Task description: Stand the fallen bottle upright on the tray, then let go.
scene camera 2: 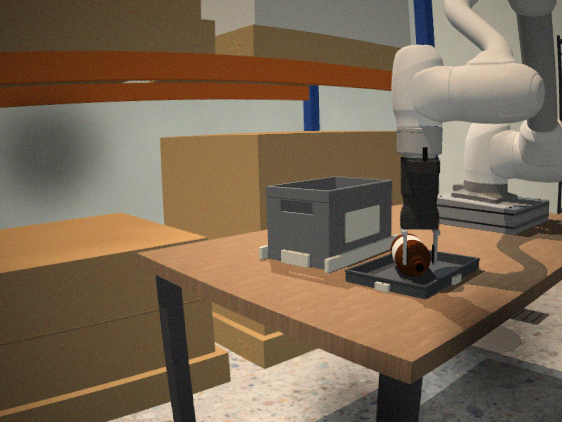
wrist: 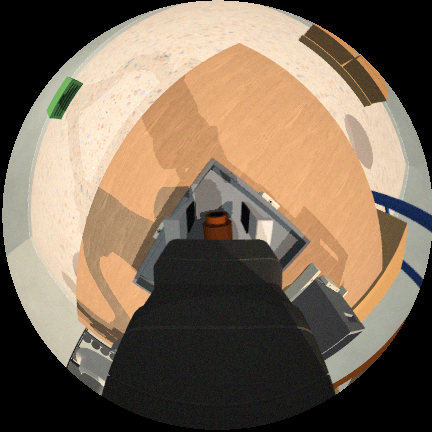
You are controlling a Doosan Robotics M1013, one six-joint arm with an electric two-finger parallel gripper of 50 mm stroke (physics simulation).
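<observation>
A brown bottle and my gripper are visible in the wrist view as well as in scene camera 2. For the bottle (wrist: pixel 216 225) (scene camera 2: pixel 419 260), the points are the same spot. For the gripper (wrist: pixel 258 227) (scene camera 2: pixel 407 231), they are likewise the same spot.
</observation>
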